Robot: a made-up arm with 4 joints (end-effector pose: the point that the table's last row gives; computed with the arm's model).
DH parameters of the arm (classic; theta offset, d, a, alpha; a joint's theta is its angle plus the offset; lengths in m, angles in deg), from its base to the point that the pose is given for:
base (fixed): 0 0 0 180
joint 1: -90 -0.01 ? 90
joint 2: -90 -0.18 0.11 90
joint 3: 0 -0.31 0.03 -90
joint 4: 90 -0.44 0.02 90
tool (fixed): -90 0.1 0 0
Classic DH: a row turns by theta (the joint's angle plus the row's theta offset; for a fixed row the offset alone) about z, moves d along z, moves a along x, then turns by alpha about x.
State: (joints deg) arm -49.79 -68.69 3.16 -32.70
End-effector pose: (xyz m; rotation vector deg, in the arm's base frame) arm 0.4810 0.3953 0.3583 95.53 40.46 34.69
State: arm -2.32 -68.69 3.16 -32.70
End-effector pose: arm 0.6165 -0.0873 0.3583 101.41 -1.38 0.56
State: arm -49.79 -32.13 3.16 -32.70
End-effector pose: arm 0.3013 0.5473 0.3744 61.95 24.97 44.24
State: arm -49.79 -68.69 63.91 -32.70
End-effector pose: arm 0.4686 -0.0540 0.4677 109.21 -24.38 10.54
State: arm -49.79 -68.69 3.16 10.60
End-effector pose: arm 0.4599 0.4132 0.4283 55.20 22.74 43.25
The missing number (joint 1, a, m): 0.03
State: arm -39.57 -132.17 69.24 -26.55
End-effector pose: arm 0.5361 -0.3098 -0.1607 133.68 -7.52 -57.06
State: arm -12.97 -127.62 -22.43 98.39
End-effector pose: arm 0.6080 -0.0332 0.3694 29.94 -5.60 33.53
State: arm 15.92 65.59 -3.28 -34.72
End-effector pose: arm 0.6931 0.1465 -0.1493 -30.40 6.41 -18.08
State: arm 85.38 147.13 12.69 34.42
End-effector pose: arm -0.0783 -0.5953 -0.4544 -134.50 109.55 13.37
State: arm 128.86 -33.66 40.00 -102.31
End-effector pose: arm -0.3337 -0.3718 0.4703 18.20 -136.30 -35.21
